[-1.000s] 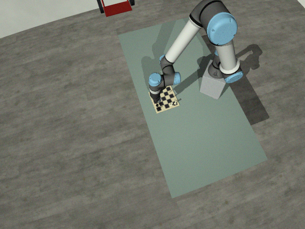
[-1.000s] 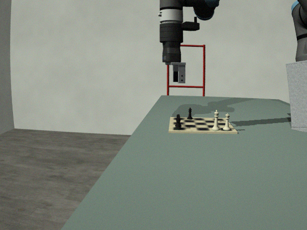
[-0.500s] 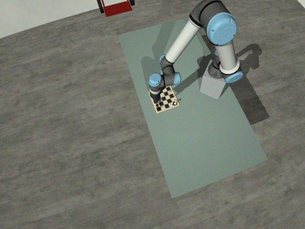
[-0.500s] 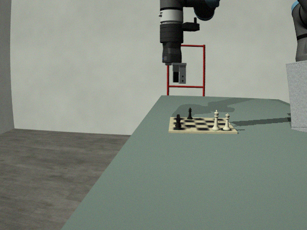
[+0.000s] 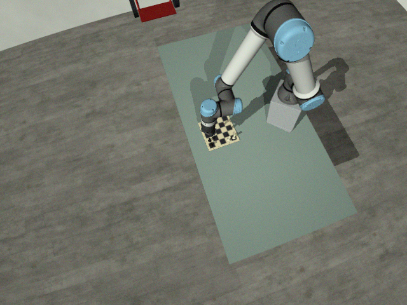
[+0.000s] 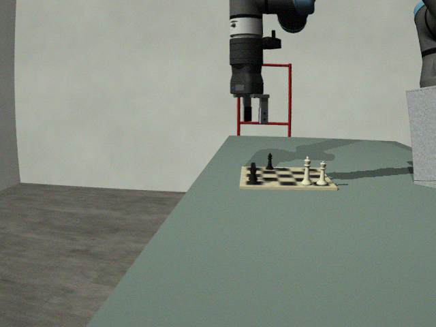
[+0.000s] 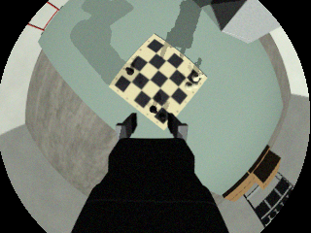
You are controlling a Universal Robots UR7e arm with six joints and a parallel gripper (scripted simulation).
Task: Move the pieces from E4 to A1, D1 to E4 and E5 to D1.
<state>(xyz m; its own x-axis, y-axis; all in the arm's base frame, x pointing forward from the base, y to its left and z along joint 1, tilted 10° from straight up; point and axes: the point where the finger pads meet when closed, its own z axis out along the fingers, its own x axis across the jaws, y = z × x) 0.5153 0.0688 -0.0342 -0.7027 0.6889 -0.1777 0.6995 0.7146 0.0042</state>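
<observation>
My hand is 40 mm to the right of the dark piece and 130 mm above it. Round my hand: white king 120 mm behind, 30 mm to the left, 120 mm below; white queen 160 mm behind, 20 mm to the left, 120 mm below; chessboard 70 mm behind, 50 mm to the right, 150 mm below.
</observation>
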